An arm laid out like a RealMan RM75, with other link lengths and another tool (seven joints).
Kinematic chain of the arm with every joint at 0, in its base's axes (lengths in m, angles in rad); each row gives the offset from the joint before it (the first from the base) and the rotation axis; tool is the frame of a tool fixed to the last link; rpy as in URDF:
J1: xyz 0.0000 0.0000 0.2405 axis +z
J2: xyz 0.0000 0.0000 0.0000 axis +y
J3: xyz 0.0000 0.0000 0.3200 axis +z
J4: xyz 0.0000 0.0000 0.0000 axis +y
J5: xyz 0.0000 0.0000 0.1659 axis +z
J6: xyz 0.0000 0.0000 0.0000 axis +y
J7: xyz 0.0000 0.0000 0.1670 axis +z
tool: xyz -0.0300 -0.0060 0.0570 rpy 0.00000 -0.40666 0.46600
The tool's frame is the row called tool.
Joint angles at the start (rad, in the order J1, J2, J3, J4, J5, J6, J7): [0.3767 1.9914 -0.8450 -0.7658 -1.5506 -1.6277 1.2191]
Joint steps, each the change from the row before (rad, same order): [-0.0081 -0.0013 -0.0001 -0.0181 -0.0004 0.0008 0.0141]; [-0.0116 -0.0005 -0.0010 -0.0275 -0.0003 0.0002 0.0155]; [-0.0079 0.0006 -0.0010 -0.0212 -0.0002 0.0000 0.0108]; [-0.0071 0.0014 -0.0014 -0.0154 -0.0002 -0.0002 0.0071]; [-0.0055 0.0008 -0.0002 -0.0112 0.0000 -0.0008 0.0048]
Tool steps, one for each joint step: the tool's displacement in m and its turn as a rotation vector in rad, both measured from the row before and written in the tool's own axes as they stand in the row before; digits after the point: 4 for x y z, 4 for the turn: [-0.0016 -0.0003 -0.0023 0.0070 0.0021 -0.0022]; [-0.0020 0.0005 -0.0028 0.0057 0.0030 -0.0072]; [-0.0013 0.0008 -0.0015 0.0025 0.0021 -0.0060]; [-0.0003 0.0009 -0.0014 0.0020 0.0017 -0.0035]; [-0.0004 0.0006 -0.0012 0.0015 0.0007 -0.0030]
